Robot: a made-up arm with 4 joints. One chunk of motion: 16 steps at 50 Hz.
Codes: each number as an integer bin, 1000 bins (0 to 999) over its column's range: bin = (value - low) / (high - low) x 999, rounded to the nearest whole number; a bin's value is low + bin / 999 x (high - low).
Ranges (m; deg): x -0.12..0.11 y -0.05..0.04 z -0.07..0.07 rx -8..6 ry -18..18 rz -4..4
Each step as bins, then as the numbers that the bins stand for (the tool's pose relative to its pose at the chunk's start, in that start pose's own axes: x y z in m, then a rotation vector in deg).
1 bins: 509 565 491 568 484 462
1 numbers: -0.0028 0.0009 -0.0012 -0.04 -0.56 -0.30
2 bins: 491 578 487 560 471 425
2 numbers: -0.0070 0.0021 -0.0018 -0.15 -1.03 -0.60
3 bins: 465 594 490 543 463 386
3 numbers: -0.0129 0.0035 -0.0013 -0.39 -1.32 -0.91
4 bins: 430 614 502 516 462 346
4 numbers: -0.0210 0.0053 0.0004 -0.77 -1.35 -1.23
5 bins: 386 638 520 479 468 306
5 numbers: -0.0311 0.0075 0.0029 -1.29 -1.14 -1.55
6 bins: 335 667 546 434 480 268
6 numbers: -0.0429 0.0101 0.0065 -1.92 -0.70 -1.85
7 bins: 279 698 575 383 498 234
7 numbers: -0.0558 0.0129 0.0106 -2.63 -0.05 -2.13
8 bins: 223 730 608 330 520 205
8 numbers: -0.0687 0.0158 0.0152 -3.38 0.74 -2.36
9 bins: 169 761 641 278 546 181
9 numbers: -0.0811 0.0186 0.0198 -4.10 1.68 -2.55
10 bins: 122 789 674 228 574 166
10 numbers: -0.0919 0.0211 0.0245 -4.80 2.68 -2.67
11 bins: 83 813 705 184 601 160
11 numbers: -0.1009 0.0232 0.0288 -5.42 3.66 -2.72
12 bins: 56 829 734 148 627 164
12 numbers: -0.1071 0.0247 0.0329 -5.93 4.59 -2.69
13 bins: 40 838 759 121 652 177
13 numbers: -0.1108 0.0255 0.0364 -6.30 5.50 -2.58
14 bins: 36 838 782 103 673 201
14 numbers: -0.1117 0.0255 0.0396 -6.56 6.25 -2.39
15 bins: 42 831 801 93 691 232
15 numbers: -0.1103 0.0249 0.0423 -6.70 6.90 -2.14
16 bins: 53 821 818 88 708 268
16 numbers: -0.1078 0.0240 0.0446 -6.77 7.51 -1.85
